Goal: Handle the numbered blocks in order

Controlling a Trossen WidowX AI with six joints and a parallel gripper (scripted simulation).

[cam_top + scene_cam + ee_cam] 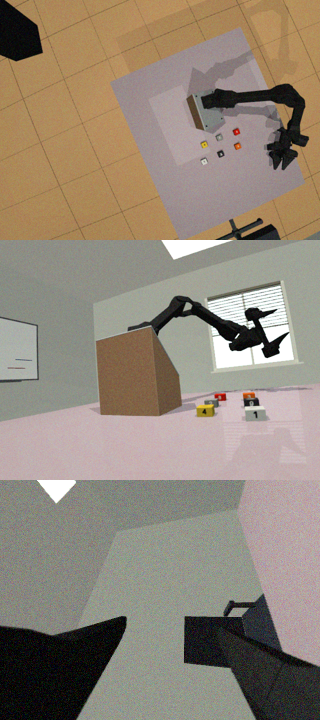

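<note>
The white 1 block is 90 mm behind my gripper tip, 330 mm to the right of it and 220 mm below it. Round my gripper tip: orange 3 block (120 mm behind, 100 mm to the right, 220 mm below); black 9 block (100 mm behind, 210 mm to the right, 220 mm below); red 8 block (210 mm behind, 90 mm to the right, 220 mm below).
</note>
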